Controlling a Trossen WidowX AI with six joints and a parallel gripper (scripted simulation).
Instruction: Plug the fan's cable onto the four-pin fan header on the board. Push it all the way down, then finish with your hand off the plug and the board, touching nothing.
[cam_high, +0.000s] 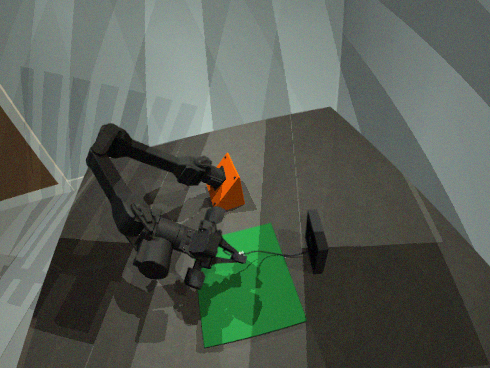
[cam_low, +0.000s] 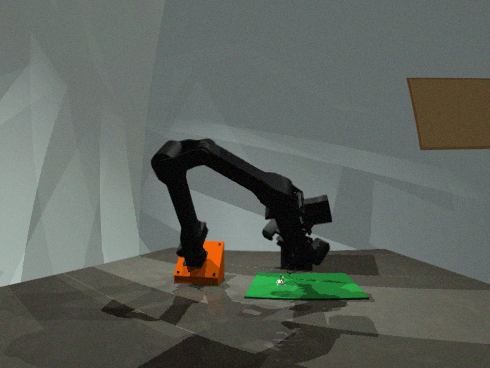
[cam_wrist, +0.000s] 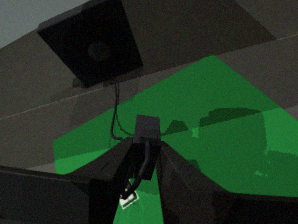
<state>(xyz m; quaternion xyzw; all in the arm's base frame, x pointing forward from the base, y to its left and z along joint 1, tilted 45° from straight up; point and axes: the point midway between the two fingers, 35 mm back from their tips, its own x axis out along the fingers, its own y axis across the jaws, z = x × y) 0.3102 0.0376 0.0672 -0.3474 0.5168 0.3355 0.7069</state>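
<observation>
The green board lies 10 mm ahead of my gripper tip and 100 mm below it. The rest, counted from my gripper tip: black fan (190 mm to the left, 30 mm below); plug (10 mm below).
</observation>
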